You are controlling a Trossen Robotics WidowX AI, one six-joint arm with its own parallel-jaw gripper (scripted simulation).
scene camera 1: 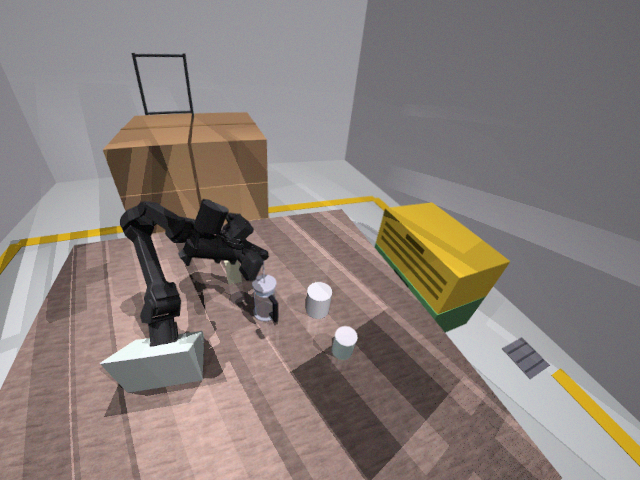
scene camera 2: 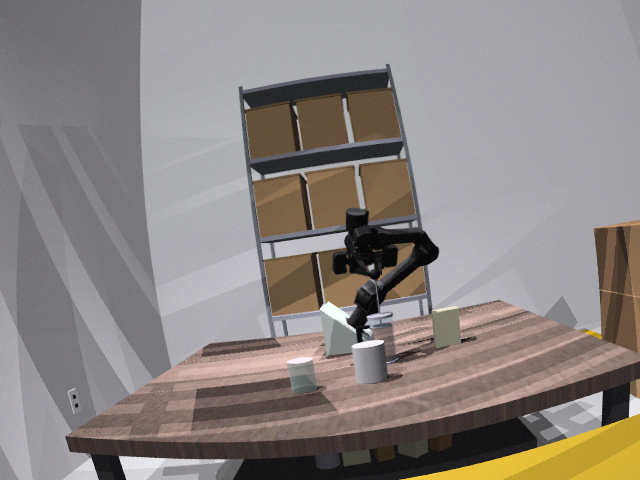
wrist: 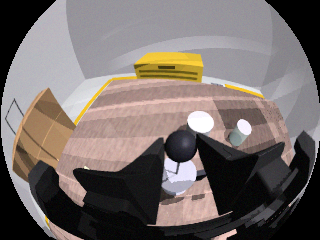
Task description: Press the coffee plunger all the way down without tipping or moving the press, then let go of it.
Labels:
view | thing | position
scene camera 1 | my gripper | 265, 253
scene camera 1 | coffee press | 266, 308
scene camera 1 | white cylinder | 319, 294

